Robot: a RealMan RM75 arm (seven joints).
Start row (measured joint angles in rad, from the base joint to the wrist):
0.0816 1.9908 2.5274 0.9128 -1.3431 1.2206 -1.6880
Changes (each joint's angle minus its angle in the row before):
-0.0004 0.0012 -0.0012 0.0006 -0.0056 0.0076 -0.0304
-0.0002 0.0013 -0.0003 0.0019 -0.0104 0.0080 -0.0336
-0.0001 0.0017 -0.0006 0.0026 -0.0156 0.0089 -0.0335
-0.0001 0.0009 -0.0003 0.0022 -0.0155 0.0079 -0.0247
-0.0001 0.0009 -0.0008 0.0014 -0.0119 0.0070 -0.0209
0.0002 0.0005 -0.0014 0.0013 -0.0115 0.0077 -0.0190
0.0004 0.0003 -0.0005 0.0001 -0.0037 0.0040 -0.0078
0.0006 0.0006 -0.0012 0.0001 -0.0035 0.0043 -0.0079
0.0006 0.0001 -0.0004 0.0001 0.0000 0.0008 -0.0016
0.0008 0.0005 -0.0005 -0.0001 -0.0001 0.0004 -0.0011
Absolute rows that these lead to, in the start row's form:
0.0812 1.9920 2.5262 0.9134 -1.3487 1.2282 -1.7184
0.0810 1.9933 2.5259 0.9153 -1.3591 1.2362 -1.7520
0.0809 1.9950 2.5253 0.9179 -1.3747 1.2451 -1.7855
0.0808 1.9959 2.5250 0.9201 -1.3902 1.2530 -1.8102
0.0807 1.9968 2.5242 0.9215 -1.4021 1.2600 -1.8311
0.0809 1.9973 2.5228 0.9228 -1.4136 1.2677 -1.8501
0.0813 1.9976 2.5223 0.9229 -1.4173 1.2717 -1.8579
0.0819 1.9982 2.5211 0.9230 -1.4208 1.2760 -1.8658
0.0825 1.9983 2.5207 0.9231 -1.4208 1.2768 -1.8674
0.0833 1.9988 2.5202 0.9230 -1.4209 1.2772 -1.8685

